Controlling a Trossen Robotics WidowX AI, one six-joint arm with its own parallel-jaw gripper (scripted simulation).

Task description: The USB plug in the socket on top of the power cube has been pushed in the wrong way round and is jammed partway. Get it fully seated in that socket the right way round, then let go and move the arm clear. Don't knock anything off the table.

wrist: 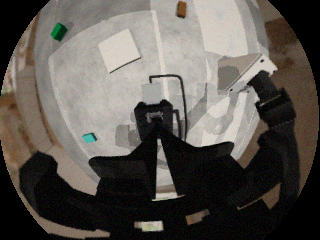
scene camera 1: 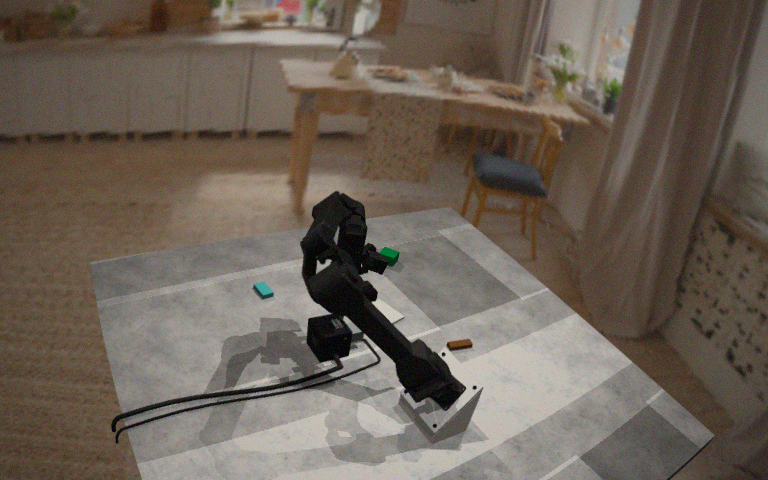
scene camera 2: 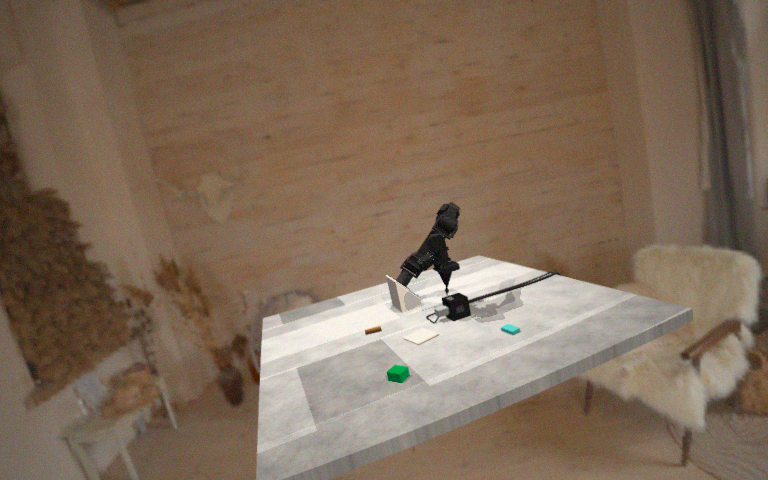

My gripper shows in the wrist view, in scene camera 1 [341,305] and in scene camera 2. The same spot on my gripper: [wrist: 209,173] is [scene camera 2: 436,267]. One and the same spot on a black power cube: [wrist: 141,109] is [scene camera 1: 339,316].
